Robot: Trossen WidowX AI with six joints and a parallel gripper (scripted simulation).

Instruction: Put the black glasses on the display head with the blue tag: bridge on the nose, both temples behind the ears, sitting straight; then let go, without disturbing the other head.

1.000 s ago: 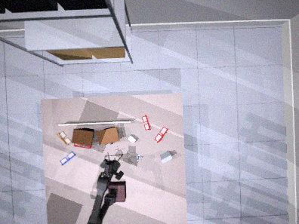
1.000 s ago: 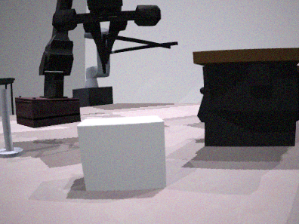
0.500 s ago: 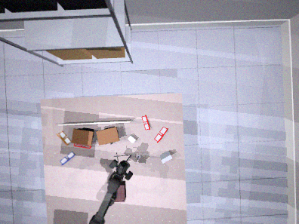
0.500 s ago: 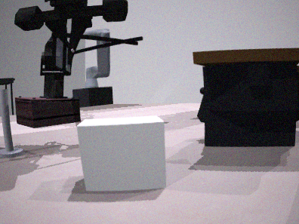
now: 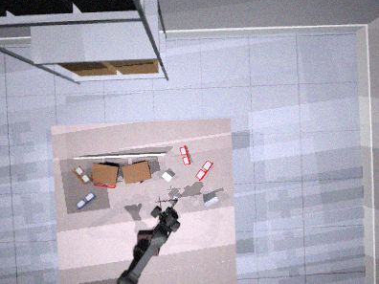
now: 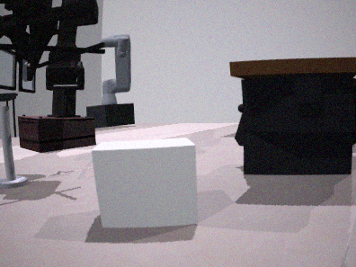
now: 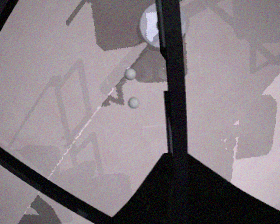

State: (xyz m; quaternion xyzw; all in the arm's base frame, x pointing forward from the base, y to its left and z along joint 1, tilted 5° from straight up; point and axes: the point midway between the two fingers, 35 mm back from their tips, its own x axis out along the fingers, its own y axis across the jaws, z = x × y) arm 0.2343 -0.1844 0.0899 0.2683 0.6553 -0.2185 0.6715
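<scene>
Now: the thin post 9 cm below my gripper tip, 5 cm to the right of it and 4 cm ahead of it. From my gripper tip the other things lie so: display head: 24 cm ahead, 19 cm to the left, 6 cm below; then grey box: 29 cm to the right, 6 cm below, 5 cm ahead; then white box: 22 cm ahead, 9 cm below.
</scene>
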